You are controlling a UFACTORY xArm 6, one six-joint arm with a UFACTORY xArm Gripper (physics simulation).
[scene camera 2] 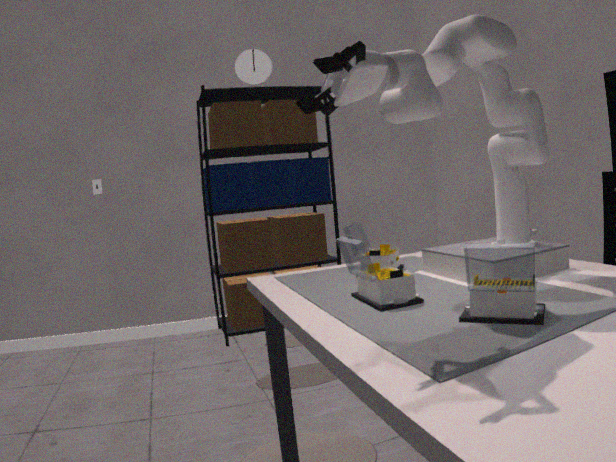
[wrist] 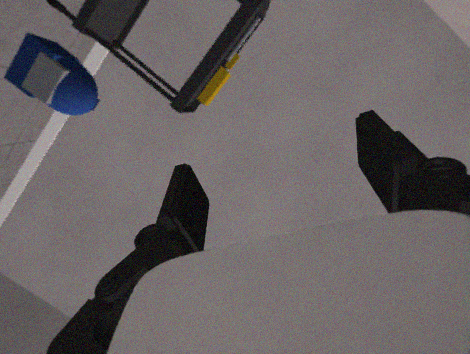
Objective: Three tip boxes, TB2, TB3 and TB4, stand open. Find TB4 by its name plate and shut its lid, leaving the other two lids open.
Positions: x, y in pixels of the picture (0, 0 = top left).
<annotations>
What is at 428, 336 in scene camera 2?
A grey mat.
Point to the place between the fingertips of my gripper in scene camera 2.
At 309, 87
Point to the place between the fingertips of my gripper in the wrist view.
273, 162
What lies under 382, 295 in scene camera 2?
A tip box.
</annotations>
